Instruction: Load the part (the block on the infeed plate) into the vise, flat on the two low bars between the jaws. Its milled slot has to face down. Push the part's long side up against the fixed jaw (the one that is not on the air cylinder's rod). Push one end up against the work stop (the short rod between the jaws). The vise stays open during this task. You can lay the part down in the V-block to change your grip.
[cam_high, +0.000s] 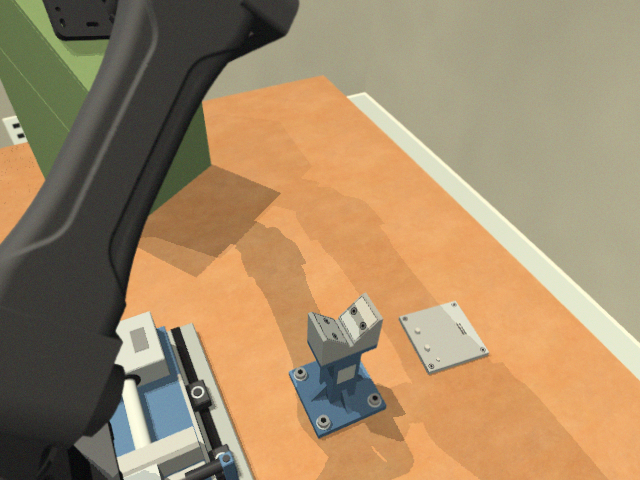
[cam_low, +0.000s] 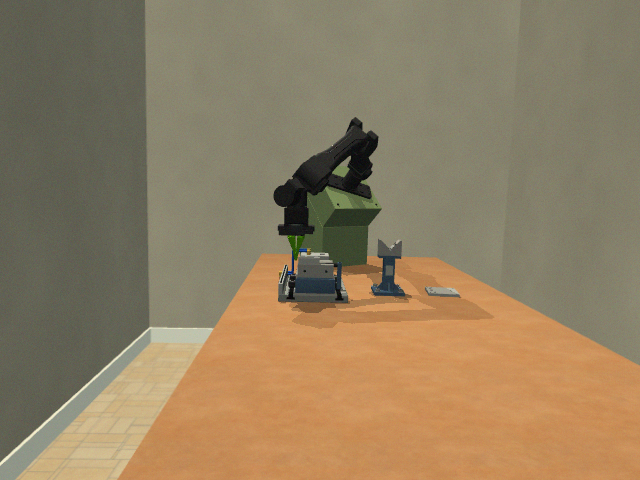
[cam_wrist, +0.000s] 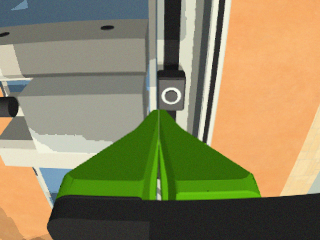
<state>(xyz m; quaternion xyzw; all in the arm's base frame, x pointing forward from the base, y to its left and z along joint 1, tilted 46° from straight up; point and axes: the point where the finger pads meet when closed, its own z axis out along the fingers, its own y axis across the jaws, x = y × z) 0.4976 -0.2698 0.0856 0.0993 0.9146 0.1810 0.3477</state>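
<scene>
Right now the fixed jaw is 40 mm ahead of my hand, 50 mm to the left of it and 30 mm below it. The rest, counted from my hand: grey part: 40 mm to the left, 20 mm below; moving jaw: 30 mm behind, 60 mm to the left, 30 mm below; work stop: 10 mm ahead, 100 mm to the left, 20 mm below.
</scene>
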